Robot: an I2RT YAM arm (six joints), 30 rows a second.
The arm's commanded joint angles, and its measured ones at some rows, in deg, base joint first. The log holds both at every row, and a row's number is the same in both.
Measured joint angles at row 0:
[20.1 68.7 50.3 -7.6 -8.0 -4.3]
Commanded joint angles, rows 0 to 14:
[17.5 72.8 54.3 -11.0 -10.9 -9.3]
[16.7 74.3 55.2 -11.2 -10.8 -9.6]
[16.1 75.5 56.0 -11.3 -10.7 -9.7]
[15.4 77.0 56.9 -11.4 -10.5 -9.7]
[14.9 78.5 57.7 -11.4 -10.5 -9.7]
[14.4 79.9 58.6 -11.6 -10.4 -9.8]
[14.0 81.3 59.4 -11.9 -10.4 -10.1]
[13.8 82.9 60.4 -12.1 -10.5 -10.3]
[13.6 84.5 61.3 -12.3 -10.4 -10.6]
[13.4 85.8 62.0 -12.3 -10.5 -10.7]
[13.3 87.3 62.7 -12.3 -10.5 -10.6]
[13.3 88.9 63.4 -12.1 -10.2 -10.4]
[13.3 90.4 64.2 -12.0 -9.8 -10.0]
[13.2 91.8 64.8 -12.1 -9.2 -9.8]
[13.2 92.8 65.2 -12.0 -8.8 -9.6]
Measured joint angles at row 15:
[13.4 90.4 62.9 -10.9 -9.5 -9.1]
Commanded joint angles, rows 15 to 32:
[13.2 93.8 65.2 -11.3 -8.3 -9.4]
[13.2 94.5 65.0 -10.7 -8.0 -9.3]
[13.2 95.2 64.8 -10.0 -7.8 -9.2]
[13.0 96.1 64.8 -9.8 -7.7 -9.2]
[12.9 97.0 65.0 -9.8 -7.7 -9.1]
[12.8 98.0 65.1 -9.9 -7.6 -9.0]
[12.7 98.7 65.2 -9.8 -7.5 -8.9]
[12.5 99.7 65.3 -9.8 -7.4 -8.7]
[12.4 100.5 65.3 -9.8 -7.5 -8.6]
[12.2 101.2 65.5 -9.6 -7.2 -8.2]
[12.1 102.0 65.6 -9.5 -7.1 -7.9]
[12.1 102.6 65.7 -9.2 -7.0 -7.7]
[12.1 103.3 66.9 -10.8 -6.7 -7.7]
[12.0 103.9 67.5 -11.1 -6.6 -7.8]
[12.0 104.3 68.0 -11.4 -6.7 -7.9]
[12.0 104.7 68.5 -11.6 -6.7 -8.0]
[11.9 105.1 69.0 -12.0 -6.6 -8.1]
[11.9 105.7 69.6 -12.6 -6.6 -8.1]
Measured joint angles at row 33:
[12.1 104.5 66.8 -11.1 -7.1 -8.6]
